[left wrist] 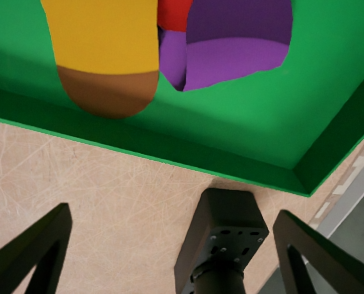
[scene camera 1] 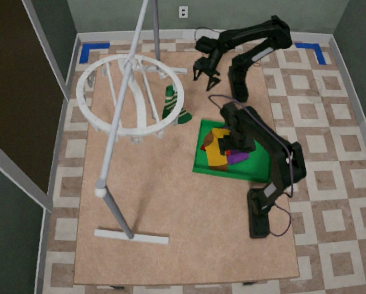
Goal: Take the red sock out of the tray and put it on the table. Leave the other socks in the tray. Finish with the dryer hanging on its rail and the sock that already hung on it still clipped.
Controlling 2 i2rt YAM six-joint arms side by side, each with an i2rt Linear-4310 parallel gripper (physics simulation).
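The red sock (scene camera 1: 203, 147) (left wrist: 175, 14) lies in the green tray (scene camera 1: 230, 176) (left wrist: 150, 145), mostly covered by a yellow sock with brown parts (scene camera 1: 215, 152) (left wrist: 107, 40); a purple sock (scene camera 1: 238, 158) (left wrist: 235, 65) lies beside it. My left gripper (scene camera 1: 236, 148) (left wrist: 177, 215) is open and empty, above the tray in the scene view. My right gripper (scene camera 1: 204, 82) is open and empty, behind the tray. The white round dryer (scene camera 1: 84, 111) hangs on the grey rail (scene camera 1: 116, 117). A green sock with pale stripes (scene camera 1: 171, 104) hangs at the dryer's right side; its clip is hard to make out.
The rail's stand has a white foot (scene camera 1: 150, 239) at the front left and another (scene camera 1: 175, 70) at the back. The left arm's black base (scene camera 1: 258, 222) (left wrist: 232, 210) stands in front of the tray on the wooden table (scene camera 1: 190, 240). The right arm's base (scene camera 1: 239, 90) stands behind the tray.
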